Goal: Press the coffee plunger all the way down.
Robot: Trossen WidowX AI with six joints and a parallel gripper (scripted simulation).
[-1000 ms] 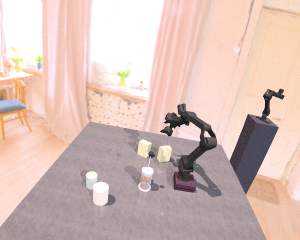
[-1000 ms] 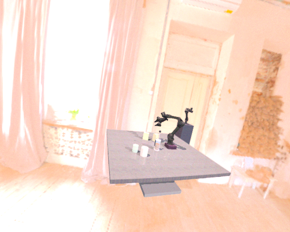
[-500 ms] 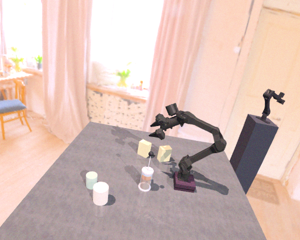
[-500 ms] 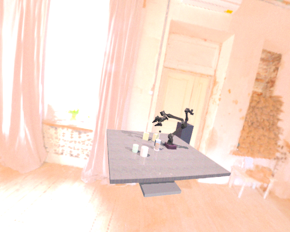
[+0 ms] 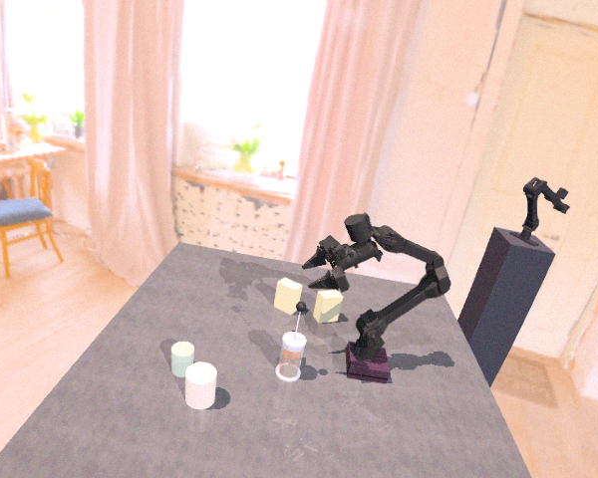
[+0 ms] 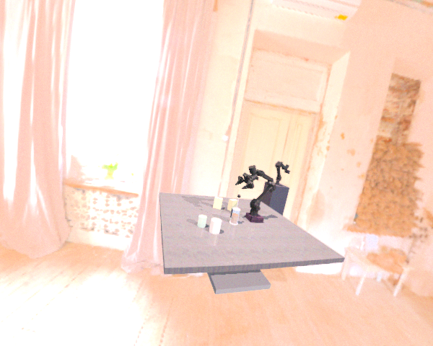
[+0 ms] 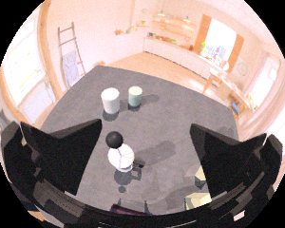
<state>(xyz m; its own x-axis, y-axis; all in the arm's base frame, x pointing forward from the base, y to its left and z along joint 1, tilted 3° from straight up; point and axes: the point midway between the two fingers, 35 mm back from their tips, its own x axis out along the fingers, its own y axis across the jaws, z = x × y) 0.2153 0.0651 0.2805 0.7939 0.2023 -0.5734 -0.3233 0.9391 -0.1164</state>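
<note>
Right now my gripper tip is 3 cm to the right of the coffee press and 20 cm above it. Round my gripper tip: white cylinder: 21 cm ahead, 22 cm to the left, 27 cm below.
</note>
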